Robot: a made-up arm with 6 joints.
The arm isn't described. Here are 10 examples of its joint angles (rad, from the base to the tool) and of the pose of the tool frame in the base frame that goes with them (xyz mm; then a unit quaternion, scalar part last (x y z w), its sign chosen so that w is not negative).
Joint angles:
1: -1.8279 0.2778 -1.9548 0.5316 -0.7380 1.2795
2: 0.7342 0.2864 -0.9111 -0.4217 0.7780 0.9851
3: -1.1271 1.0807 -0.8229 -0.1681 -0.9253 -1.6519
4: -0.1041 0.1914 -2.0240 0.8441 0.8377 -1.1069
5: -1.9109 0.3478 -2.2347 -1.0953 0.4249 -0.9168
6: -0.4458 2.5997 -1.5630 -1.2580 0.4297 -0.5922
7: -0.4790 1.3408 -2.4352 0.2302 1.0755 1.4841
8: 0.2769 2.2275 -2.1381 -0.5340 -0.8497 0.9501
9: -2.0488 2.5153 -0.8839 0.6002 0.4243 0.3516
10: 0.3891 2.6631 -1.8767 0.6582 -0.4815 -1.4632
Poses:
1: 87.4 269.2 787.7 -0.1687 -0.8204 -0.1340 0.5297
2: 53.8 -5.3 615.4 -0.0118 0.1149 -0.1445 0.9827
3: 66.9 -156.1 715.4 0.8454 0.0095 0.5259 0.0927
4: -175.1 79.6 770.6 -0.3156 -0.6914 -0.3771 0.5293
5: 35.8 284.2 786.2 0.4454 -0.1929 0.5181 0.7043
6: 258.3 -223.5 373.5 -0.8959 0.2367 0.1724 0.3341
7: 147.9 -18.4 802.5 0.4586 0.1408 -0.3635 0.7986
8: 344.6 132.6 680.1 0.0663 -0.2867 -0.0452 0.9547
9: 25.4 -121.4 328.2 0.6780 0.5582 -0.4774 0.0283
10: 363.2 93.4 408.2 -0.6965 -0.1192 -0.1919 0.6811
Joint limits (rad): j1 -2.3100..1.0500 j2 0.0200..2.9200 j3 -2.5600..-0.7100 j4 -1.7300..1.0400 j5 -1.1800..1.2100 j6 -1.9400..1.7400
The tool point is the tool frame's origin. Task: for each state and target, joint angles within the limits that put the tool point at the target. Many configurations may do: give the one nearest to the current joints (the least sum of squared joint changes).
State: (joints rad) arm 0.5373 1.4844 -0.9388 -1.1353 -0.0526 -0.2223
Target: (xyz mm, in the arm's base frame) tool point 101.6 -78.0 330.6
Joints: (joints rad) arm -0.0078 2.4533 -0.7100 -0.8681 0.2938 -0.1201
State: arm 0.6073 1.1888 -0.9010 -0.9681 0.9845 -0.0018
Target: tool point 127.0 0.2 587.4
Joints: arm 0.8713 0.9785 -0.9987 -0.6973 1.0090 0.0576
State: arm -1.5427 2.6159 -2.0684 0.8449 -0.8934 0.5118
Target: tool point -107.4 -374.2 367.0
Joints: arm -1.7964 2.8185 -1.8758 0.9015 -0.9157 0.4832
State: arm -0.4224 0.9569 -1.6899 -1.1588 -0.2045 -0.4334
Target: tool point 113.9 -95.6 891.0
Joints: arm -0.5418 1.3944 -2.0964 -1.2109 -0.2079 -0.4524
